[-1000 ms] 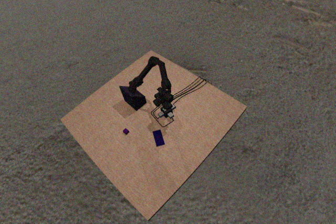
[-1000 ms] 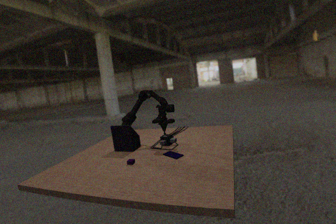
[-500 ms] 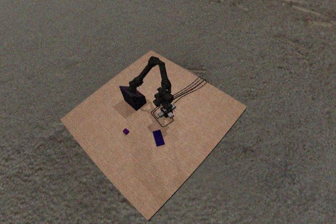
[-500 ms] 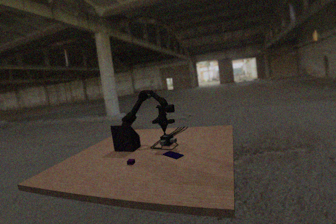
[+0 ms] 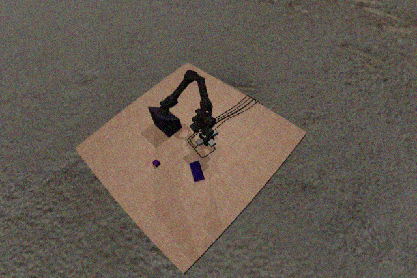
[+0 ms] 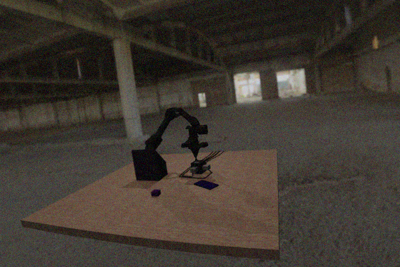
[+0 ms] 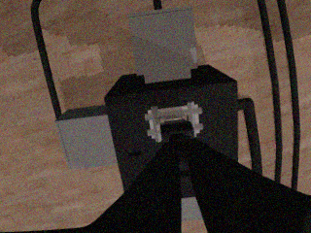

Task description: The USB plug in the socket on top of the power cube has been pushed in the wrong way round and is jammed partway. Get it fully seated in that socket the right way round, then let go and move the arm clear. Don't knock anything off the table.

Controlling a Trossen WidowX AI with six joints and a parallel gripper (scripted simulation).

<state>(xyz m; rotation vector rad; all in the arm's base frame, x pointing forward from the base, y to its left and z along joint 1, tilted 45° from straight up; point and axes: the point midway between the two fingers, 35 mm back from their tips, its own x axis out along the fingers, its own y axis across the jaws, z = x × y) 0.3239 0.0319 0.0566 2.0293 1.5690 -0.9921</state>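
Now: the USB socket 50 mm below my gripper tip. The rest, counted from my gripper tip: flat blue slab (220 mm to the right, 110 mm below, 100 mm ahead); small purple block (340 mm to the right, 170 mm behind, 100 mm below).
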